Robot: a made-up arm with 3 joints. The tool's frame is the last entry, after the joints.
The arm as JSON. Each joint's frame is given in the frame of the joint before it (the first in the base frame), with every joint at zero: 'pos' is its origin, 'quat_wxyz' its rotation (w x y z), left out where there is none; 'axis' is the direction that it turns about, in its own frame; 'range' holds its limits. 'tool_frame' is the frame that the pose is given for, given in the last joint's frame.
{
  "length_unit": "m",
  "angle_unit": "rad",
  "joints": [
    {
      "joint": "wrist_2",
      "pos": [
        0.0,
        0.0,
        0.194
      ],
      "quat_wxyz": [
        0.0,
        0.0,
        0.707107,
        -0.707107
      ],
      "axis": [
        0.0,
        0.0,
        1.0
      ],
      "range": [
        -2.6,
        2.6
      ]
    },
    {
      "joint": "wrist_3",
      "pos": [
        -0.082,
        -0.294,
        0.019
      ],
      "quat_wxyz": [
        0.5,
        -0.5,
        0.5,
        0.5
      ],
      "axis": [
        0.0,
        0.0,
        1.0
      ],
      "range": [
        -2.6,
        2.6
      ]
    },
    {
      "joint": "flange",
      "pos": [
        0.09,
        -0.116,
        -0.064
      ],
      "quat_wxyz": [
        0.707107,
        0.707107,
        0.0,
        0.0
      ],
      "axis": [
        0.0,
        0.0,
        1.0
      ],
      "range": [
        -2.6,
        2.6
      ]
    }
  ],
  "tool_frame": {
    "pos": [
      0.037,
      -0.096,
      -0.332
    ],
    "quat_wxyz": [
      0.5,
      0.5,
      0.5,
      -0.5
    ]
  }
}
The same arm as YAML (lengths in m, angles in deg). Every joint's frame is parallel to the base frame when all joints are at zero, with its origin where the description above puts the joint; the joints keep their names.
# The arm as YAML. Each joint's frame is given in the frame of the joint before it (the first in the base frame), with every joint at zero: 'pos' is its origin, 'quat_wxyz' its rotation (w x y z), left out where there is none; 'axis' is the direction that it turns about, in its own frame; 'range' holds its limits. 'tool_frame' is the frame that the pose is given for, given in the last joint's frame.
length_unit: m
angle_unit: deg
joints:
  - joint: wrist_2
    pos: [0.0, 0.0, 0.194]
    axis: [0.0, -1.0, 0.0]
    range: [-148.97, 148.97]
  - joint: wrist_3
    pos: [0.082, -0.019, 0.294]
    axis: [0.0, 0.0, -1.0]
    range: [-148.97, 148.97]
  - joint: flange
    pos: [-0.116, 0.09, 0.064]
    axis: [-1.0, 0.0, 0.0]
    range: [-148.97, 148.97]
tool_frame:
  pos: [0.332, 0.037, 0.096]

